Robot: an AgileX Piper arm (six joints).
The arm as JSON. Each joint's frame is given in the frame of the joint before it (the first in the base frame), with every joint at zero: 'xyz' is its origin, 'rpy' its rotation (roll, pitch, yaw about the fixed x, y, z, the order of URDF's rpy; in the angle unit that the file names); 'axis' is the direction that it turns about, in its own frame. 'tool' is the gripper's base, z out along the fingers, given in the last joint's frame.
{
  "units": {
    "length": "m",
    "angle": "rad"
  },
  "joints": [
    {
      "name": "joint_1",
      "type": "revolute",
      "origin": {
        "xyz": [
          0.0,
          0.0,
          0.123
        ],
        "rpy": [
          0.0,
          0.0,
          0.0
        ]
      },
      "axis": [
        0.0,
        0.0,
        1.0
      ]
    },
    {
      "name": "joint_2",
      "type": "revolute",
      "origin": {
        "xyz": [
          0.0,
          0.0,
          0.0
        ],
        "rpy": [
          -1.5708,
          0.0,
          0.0
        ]
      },
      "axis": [
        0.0,
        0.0,
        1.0
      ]
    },
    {
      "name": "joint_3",
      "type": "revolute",
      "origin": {
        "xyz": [
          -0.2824,
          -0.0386,
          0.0
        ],
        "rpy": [
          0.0,
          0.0,
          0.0
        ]
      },
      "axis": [
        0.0,
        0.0,
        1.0
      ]
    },
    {
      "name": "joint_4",
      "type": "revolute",
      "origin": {
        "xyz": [
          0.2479,
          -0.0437,
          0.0
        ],
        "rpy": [
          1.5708,
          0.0,
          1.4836
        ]
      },
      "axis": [
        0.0,
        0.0,
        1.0
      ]
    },
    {
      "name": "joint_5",
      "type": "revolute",
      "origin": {
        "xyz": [
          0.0,
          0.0,
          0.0
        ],
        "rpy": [
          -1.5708,
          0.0,
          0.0
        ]
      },
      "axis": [
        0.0,
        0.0,
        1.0
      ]
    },
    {
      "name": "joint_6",
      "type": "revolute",
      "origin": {
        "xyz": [
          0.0,
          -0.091,
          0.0
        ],
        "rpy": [
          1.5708,
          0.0,
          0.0
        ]
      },
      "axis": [
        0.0,
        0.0,
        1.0
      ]
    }
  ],
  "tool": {
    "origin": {
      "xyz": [
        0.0,
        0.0,
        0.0
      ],
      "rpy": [
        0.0,
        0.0,
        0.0
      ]
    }
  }
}
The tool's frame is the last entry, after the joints.
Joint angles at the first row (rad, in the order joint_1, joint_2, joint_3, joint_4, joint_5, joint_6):
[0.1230, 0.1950, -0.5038, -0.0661, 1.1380, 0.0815]
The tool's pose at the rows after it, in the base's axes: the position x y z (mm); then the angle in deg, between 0 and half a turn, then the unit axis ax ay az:
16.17 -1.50 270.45 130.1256 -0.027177 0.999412 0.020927
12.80 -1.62 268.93 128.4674 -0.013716 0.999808 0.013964
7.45 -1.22 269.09 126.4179 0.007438 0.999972 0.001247
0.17 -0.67 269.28 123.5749 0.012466 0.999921 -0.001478
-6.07 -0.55 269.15 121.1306 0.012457 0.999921 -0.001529
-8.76 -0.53 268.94 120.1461 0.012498 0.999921 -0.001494
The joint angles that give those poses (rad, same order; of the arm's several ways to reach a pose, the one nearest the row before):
[0.1218, 0.1570, -0.4965, -0.0420, 1.1270, 0.0678]
[0.0796, 0.1277, -0.4879, -0.0322, 1.1189, 0.0522]
[0.0130, 0.0915, -0.4872, -0.0161, 1.1186, 0.0276]
[-0.0064, 0.0419, -0.4872, -0.0082, 1.1186, 0.0182]
[-0.0075, -0.0008, -0.4872, -0.0073, 1.1186, 0.0169]
[-0.0075, -0.0190, -0.4872, -0.0073, 1.1195, 0.0169]

